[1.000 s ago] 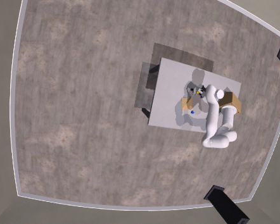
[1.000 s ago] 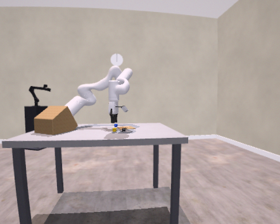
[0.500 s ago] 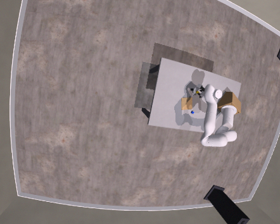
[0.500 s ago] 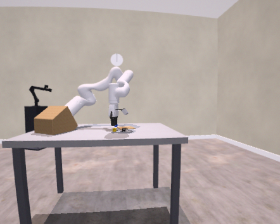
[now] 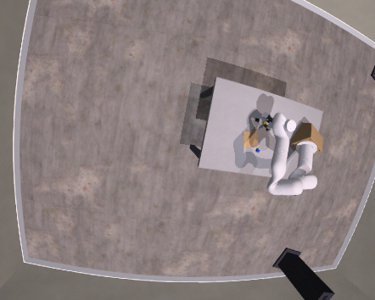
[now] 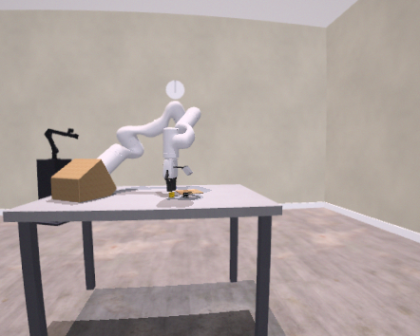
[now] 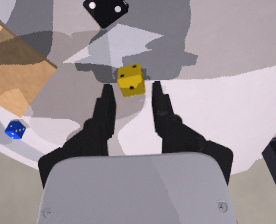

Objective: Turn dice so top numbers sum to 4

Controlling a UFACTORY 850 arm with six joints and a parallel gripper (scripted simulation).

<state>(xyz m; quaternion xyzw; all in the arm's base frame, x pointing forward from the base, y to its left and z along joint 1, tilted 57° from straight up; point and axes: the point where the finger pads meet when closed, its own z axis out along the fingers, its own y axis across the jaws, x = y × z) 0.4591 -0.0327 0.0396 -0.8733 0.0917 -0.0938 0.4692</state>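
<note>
The yellow die is 4 cm below my hand. Round my hand: tan mat: 5 cm ahead, 18 cm to the left, 5 cm below; black die: 8 cm ahead, 1 cm to the left, 4 cm below; blue die: 7 cm behind, 24 cm to the left, 4 cm below.
</note>
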